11 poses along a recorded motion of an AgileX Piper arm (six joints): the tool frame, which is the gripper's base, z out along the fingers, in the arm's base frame.
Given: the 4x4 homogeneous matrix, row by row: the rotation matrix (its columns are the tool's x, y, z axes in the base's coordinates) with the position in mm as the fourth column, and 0 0 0 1 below. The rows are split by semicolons.
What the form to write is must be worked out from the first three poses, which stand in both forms.
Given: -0.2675, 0.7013, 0.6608, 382; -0.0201, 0.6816, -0.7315, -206; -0.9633, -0.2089, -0.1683, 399; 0, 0, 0, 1
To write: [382, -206, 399, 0.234, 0.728, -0.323, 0.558]
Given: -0.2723, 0.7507, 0.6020, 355; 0.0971, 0.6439, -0.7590, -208; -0.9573, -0.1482, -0.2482, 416; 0, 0, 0, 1
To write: [355, -208, 416, 0.288, 0.736, -0.308, 0.530]
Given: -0.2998, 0.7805, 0.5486, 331; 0.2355, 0.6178, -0.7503, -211; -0.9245, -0.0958, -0.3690, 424; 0, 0, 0, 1
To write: [331, -211, 424, 0.336, 0.756, -0.280, 0.487]
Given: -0.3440, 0.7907, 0.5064, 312; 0.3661, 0.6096, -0.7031, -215; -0.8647, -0.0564, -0.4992, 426; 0, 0, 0, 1
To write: [312, -215, 426, 0.369, 0.783, -0.242, 0.438]
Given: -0.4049, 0.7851, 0.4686, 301; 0.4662, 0.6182, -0.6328, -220; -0.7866, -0.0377, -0.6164, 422; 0, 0, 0, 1
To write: [301, -220, 422, 0.385, 0.812, -0.206, 0.386]
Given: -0.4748, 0.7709, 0.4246, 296; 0.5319, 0.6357, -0.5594, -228; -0.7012, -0.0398, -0.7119, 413; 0, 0, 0, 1
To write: [296, -228, 413, 0.388, 0.840, -0.178, 0.335]
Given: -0.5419, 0.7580, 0.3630, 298; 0.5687, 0.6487, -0.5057, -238; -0.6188, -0.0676, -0.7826, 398; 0, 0, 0, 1
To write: [298, -238, 398, 0.385, 0.862, -0.166, 0.285]
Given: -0.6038, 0.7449, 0.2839, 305; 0.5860, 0.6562, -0.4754, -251; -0.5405, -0.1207, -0.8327, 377; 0, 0, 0, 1
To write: [305, -251, 377, 0.378, 0.879, -0.169, 0.234]
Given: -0.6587, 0.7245, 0.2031, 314; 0.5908, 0.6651, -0.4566, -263; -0.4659, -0.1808, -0.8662, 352; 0, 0, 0, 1
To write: [314, -263, 352, 0.368, 0.893, -0.178, 0.187]
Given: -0.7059, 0.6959, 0.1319, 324; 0.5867, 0.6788, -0.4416, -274; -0.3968, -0.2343, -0.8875, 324; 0, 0, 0, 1
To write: [324, -274, 324, 0.355, 0.904, -0.187, 0.146]
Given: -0.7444, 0.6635, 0.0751, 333; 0.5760, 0.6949, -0.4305, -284; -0.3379, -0.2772, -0.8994, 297; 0, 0, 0, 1
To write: [333, -284, 297, 0.339, 0.914, -0.194, 0.113]
